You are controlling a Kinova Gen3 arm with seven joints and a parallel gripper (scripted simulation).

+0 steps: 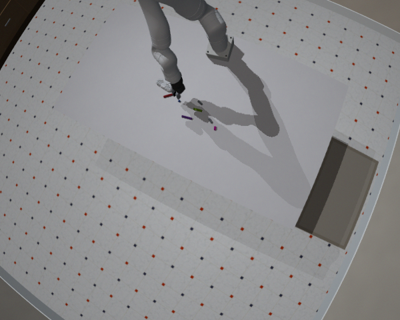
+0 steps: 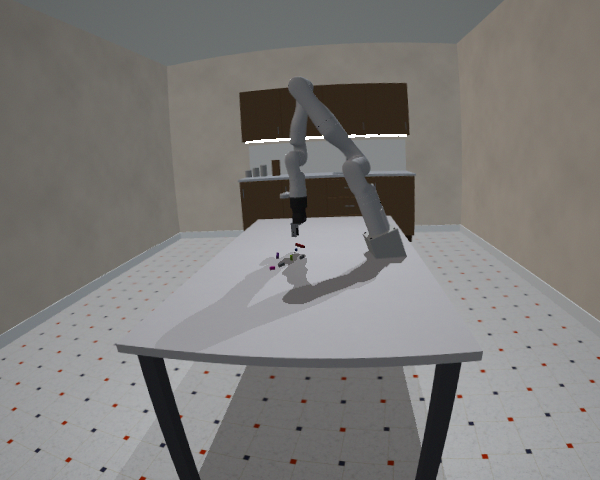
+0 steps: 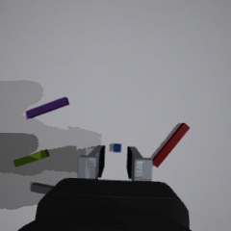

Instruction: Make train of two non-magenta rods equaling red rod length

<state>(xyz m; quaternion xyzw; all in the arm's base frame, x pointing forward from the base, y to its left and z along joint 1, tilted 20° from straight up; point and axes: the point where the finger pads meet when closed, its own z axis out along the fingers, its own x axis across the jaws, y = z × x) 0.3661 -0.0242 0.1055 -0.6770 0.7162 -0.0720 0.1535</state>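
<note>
The blue rod lies 80 mm below my hand. The rest, counted from my hand: purple rod (100 mm to the left, 80 mm below, 50 mm ahead); lime rod (120 mm to the left, 80 mm below, 20 mm behind); red rod (80 mm below, 70 mm to the right).
</note>
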